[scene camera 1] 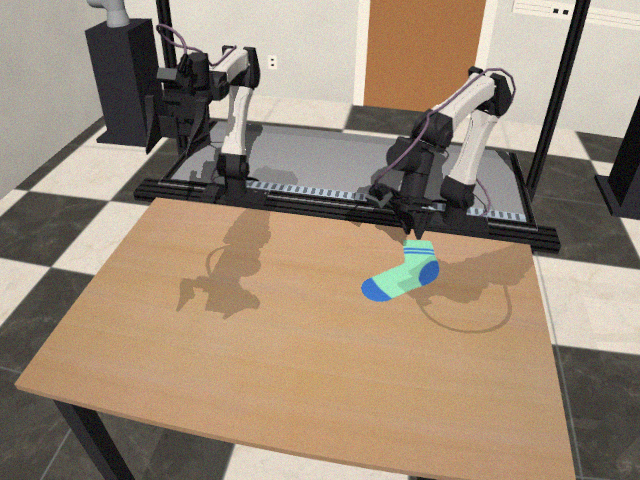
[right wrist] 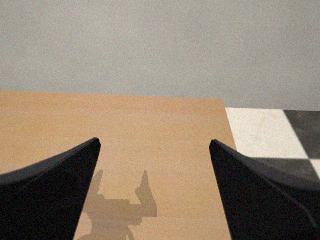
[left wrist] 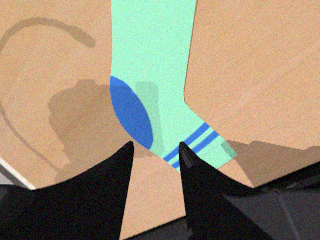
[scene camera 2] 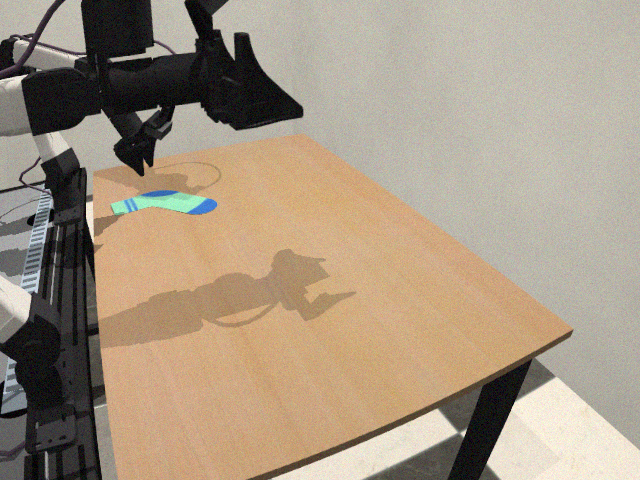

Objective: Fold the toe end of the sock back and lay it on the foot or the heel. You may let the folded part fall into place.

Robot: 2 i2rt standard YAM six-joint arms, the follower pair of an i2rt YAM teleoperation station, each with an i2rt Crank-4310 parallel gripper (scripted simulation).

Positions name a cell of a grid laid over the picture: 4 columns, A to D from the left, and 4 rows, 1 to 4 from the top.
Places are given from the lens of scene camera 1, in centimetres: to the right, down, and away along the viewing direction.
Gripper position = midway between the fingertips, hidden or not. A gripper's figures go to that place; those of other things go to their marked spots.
my left gripper (scene camera 1: C2): 23, -1, 118
my right gripper (scene camera 1: B2): -32, -18, 98
mint-green sock (scene camera 1: C3): 26, 7, 122
